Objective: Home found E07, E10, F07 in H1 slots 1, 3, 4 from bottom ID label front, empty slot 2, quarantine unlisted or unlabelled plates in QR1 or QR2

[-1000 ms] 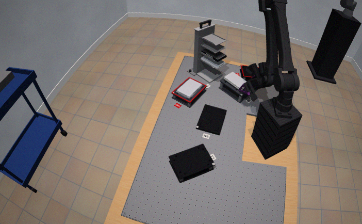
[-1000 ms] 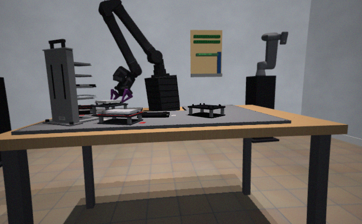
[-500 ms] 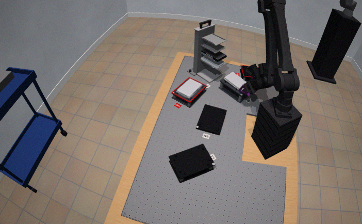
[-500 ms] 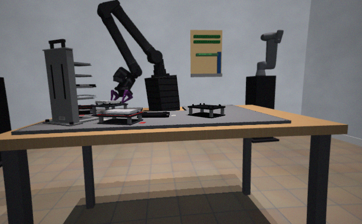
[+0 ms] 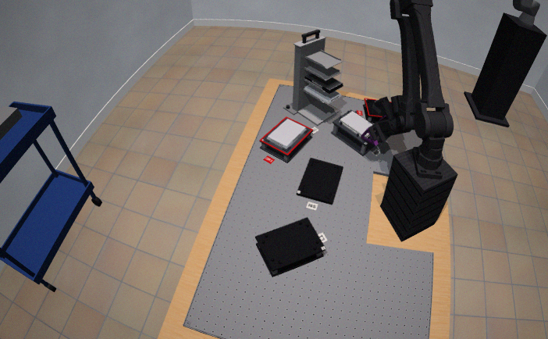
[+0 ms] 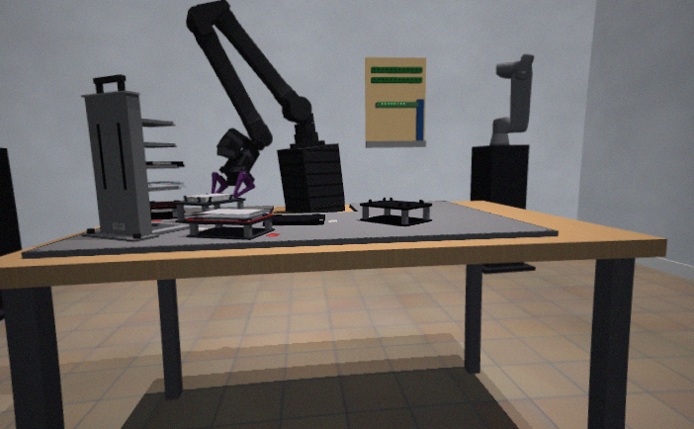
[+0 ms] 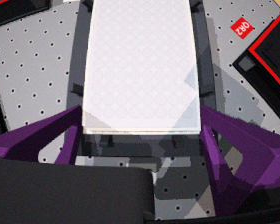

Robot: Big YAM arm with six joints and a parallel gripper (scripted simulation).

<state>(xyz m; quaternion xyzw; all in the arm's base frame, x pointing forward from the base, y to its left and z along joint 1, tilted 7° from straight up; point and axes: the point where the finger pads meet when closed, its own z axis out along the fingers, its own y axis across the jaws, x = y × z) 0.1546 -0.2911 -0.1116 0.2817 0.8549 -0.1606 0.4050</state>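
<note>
Right now the regrip nest is 4 cm ahead of my hand, 3 cm to the right of it and 1 cm below it. Also, from my hand: RG label 7 cm below, 4 cm behind, 3 cm to the left; QR2 label 20 cm to the right, 7 cm below, 2 cm ahead; H1 deck label 21 cm ahead, 7 cm below, 4 cm to the right.
</note>
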